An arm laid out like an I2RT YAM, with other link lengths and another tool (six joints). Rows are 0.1 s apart.
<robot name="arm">
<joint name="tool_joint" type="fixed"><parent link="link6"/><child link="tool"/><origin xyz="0.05 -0.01 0.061" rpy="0 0.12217 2.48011"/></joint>
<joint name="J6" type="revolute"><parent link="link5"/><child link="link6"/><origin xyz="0.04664 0 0.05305" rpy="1.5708 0 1.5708"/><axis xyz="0 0 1"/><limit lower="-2.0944" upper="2.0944"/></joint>
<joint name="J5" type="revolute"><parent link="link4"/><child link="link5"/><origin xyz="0.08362 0.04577 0.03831" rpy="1.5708 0 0"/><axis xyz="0 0 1"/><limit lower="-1.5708" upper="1.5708"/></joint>
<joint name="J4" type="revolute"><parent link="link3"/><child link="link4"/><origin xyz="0.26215 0.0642 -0.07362" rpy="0 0 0"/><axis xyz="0 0 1"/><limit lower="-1.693" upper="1.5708"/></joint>
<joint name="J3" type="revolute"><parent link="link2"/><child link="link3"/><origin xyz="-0.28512 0 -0.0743" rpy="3.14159 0 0"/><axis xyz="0 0 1"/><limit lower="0" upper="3.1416"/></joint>
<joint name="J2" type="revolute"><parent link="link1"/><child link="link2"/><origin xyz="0.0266 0.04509 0.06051" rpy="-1.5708 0 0"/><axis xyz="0 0 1"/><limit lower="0" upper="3.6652"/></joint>
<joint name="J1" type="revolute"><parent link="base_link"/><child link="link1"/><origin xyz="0 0 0.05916" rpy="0 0 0"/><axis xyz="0 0 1"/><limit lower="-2.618" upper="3.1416"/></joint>
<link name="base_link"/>
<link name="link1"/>
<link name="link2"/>
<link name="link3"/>
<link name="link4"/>
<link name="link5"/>
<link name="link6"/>
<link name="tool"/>
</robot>
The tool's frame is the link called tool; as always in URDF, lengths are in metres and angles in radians.
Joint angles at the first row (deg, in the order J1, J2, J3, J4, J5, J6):
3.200, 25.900, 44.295, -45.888, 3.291, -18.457
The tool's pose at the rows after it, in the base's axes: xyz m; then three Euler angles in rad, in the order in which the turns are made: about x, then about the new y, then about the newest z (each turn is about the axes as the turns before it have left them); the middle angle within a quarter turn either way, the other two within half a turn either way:
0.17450 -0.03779 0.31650 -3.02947 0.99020 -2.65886
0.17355 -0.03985 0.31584 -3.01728 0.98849 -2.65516
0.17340 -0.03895 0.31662 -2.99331 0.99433 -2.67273
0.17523 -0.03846 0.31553 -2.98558 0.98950 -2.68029
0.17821 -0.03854 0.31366 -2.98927 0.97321 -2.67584
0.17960 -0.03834 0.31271 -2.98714 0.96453 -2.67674
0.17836 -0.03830 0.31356 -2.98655 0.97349 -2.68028
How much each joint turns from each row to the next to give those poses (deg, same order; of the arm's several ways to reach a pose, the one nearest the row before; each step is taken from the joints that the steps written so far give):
-2.558, -0.492, -0.004, -0.234, -2.411, -0.148
-1.954, -0.135, 0.112, -0.365, -2.045, -0.071
-0.267, -0.218, 0.014, 0.166, -0.930, 0.132
-0.016, 0.346, -0.119, 0.222, -0.294, -0.068
0.007, 0.973, 0.147, -0.118, 0.015, -0.021
0.005, 0.471, 0.103, -0.121, -0.119, 0.011
0.002, -0.502, -0.163, 0.184, 0.028, -0.120

